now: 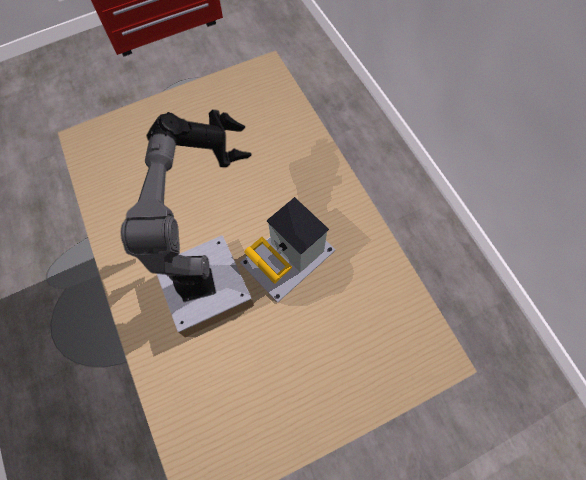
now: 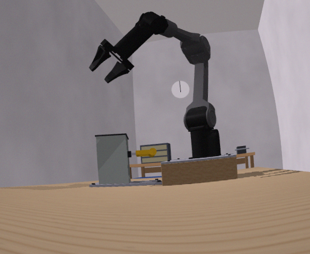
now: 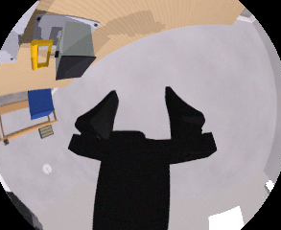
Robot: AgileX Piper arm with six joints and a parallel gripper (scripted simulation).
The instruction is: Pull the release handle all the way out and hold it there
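Right now the release handle is 230 mm to the right of my hand, 220 mm below it and 10 mm ahead of it. Round my hand: grey baseplate: 320 mm below, 210 mm to the right, 50 mm ahead.
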